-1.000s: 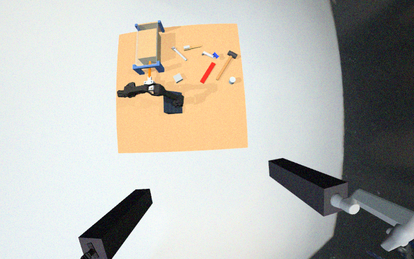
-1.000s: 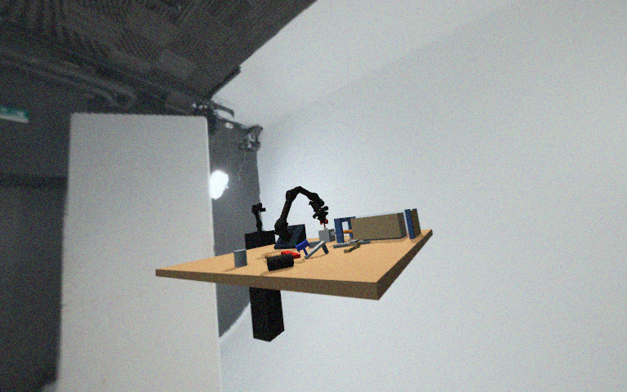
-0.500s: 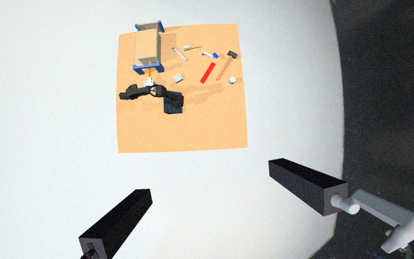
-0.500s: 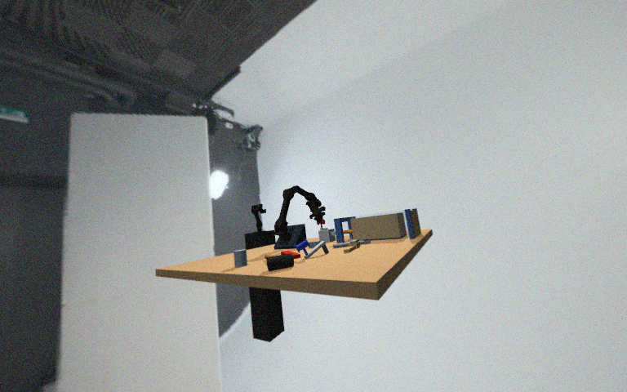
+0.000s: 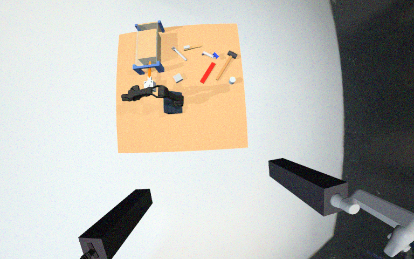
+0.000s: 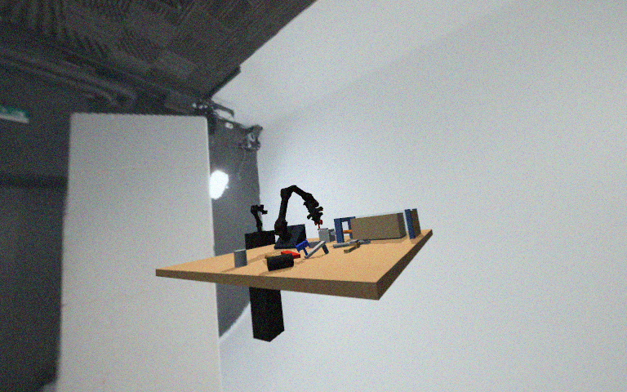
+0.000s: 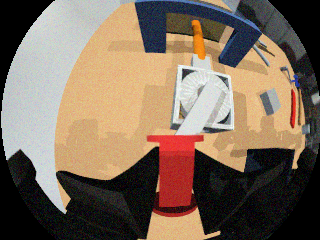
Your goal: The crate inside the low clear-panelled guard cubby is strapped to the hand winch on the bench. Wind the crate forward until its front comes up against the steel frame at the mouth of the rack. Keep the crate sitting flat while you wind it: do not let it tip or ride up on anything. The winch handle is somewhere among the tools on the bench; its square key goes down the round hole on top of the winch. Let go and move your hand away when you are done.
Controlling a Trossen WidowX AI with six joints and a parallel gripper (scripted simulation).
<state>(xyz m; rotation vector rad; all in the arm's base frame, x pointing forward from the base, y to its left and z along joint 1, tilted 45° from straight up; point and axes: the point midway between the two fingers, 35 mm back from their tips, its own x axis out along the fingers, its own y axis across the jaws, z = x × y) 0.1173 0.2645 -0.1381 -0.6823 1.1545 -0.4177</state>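
Right now the winch handle is 30 mm below my gripper tip, 20 mm to the right of it and 20 mm ahead of it. Round my gripper tip: winch: 100 mm below, 60 mm to the right, 60 mm ahead; then red knob: 20 mm behind; then blue steel frame: 230 mm ahead, 60 mm to the right, 30 mm below.
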